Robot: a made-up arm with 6 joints. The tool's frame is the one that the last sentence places. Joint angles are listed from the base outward.
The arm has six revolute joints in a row. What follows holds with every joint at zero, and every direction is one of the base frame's. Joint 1 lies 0.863 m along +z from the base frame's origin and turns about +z. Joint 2 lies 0.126 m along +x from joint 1 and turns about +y. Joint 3 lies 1.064 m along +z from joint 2 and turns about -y. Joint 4 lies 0.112 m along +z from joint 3 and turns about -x. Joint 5 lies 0.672 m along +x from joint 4 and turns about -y. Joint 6 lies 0.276 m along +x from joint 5 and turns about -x. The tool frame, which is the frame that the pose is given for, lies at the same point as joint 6; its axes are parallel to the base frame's.
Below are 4 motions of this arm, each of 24 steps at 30 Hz.
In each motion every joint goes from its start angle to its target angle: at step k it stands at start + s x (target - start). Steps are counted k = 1, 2, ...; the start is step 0. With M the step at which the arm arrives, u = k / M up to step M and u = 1 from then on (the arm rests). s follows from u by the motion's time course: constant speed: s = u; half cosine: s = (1 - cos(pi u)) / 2; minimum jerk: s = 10 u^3 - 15 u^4 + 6 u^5.
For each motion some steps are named. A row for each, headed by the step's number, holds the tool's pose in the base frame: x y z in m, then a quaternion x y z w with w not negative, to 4 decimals.
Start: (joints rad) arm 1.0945 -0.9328 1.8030 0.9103 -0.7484 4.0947
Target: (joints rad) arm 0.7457 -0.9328 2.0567 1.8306 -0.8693 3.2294
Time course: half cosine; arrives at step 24
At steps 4, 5, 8, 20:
4: -0.5997 -1.4252 1.8227 -0.7786 0.3933 -0.4718 0.1284
5: -0.6160 -1.4230 1.8104 -0.7766 0.4012 -0.4655 0.1389
8: -0.6829 -1.4106 1.7590 -0.7637 0.4337 -0.4415 0.1837
20: -1.0027 -1.2562 1.4890 -0.5937 0.5860 -0.3711 0.4079

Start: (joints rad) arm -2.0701 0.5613 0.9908 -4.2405 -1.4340 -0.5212
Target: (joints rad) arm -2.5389 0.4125 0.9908 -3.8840 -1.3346 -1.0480
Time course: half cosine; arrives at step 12
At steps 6, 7, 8, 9, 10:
6: -0.9128 -0.6901 2.3944 0.2285 -0.2616 0.8248 0.4462
7: -0.9248 -0.6174 2.4231 0.2566 -0.2429 0.8085 0.4707
8: -0.9306 -0.5508 2.4490 0.2835 -0.2279 0.7914 0.4913
9: -0.9315 -0.4946 2.4705 0.3072 -0.2169 0.7754 0.5073
10: -0.9298 -0.4524 2.4865 0.3255 -0.2097 0.7624 0.5185

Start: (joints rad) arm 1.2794 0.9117 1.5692 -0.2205 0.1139 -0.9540
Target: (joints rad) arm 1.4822 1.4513 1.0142 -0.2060 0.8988 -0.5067
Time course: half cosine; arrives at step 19
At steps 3, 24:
3: 0.4737 1.6174 2.1424 0.5969 0.0538 0.6160 0.5112
24: 0.2284 2.0717 0.9257 0.3962 0.0423 0.6158 0.6797

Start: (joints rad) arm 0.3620 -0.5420 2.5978 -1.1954 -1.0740 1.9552
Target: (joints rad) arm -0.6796 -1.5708 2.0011 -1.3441 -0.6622 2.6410
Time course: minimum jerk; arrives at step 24
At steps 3, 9, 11, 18, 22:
3: -1.2457 -0.2088 1.7373 -0.3632 -0.8735 -0.3205 0.0480
9: -1.4876 0.1020 1.4504 0.4051 0.8083 0.4185 0.0859
11: -1.5564 0.3277 1.2625 0.4179 0.7671 0.4571 0.1673
18: -1.3554 1.0786 0.5802 0.4061 0.6362 0.4964 0.4289
22: -1.2373 1.2012 0.4324 0.3948 0.6127 0.4893 0.4789

